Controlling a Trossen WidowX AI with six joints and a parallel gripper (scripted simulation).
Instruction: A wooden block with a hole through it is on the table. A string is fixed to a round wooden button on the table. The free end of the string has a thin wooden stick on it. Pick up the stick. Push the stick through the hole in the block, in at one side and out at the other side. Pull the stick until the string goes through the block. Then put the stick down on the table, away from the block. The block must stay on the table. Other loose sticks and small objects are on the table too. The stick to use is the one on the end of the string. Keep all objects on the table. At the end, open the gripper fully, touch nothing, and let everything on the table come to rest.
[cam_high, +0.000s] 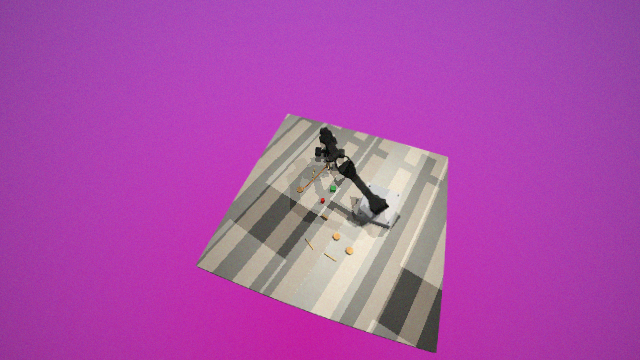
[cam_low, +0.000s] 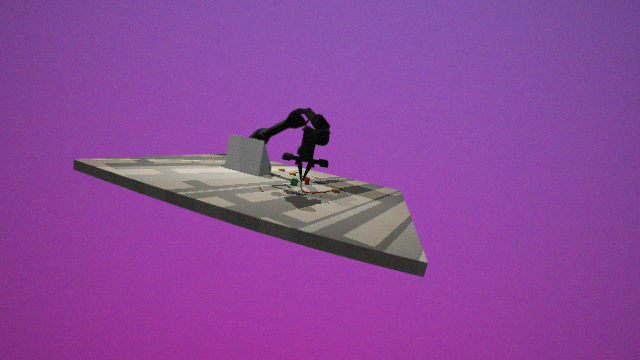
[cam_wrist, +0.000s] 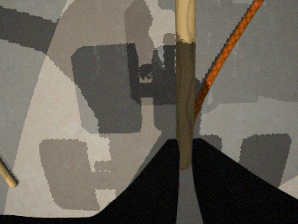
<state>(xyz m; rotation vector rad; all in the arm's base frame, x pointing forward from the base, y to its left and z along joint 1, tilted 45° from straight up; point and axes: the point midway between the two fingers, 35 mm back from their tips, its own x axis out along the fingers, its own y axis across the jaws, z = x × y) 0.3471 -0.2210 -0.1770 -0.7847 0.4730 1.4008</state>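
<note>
Now: the green block 18 cm to the left of my gripper tip, 7 cm behind it and 4 cm below it. Round my gripper tip: thin wooden stick: 1 cm to the left; red object: 28 cm to the left, 4 cm below, 2 cm behind; round wooden button: 23 cm to the left, 14 cm ahead, 5 cm below.
</note>
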